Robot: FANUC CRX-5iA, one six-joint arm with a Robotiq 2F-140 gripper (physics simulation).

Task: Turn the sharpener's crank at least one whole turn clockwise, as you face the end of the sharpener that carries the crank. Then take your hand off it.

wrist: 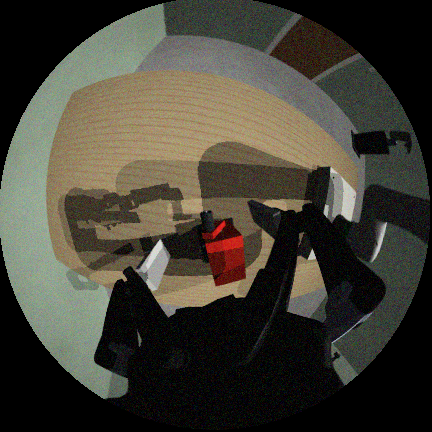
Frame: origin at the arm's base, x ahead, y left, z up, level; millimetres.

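Seen in the pictures: gripper, between the fingertips: (205, 230).
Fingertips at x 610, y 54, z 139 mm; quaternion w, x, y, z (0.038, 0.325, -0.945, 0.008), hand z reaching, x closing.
Observation:
A point is followed by its place in that frame.
The red sharpener (226, 255) @[x 546, y 118, z 77 mm] stands on the wooden table in the wrist view, a little below the middle. Its dark crank knob (207, 220) @[x 602, y 55, z 81 mm] sticks up at its upper left end, with a dark crank part running down along the left side. My gripper (205, 230) @[x 610, y 54, z 139 mm] is open wide, one finger with a light pad to the left of the sharpener and the other dark finger to its right. Both fingers stand apart from the sharpener and the knob, and nothing is held between them. The sharpener's lower end lies close above the gripper's dark body in the view.
The wooden table (165, 110) @[x 783, y -197, z -51 mm] spreads beyond the sharpener, with dark shadows of the arm across it. The robot's white and dark base (342, 195) @[x 26, y -158, z 1 mm] stands at the right edge of the table. A pale green wall is at the left.

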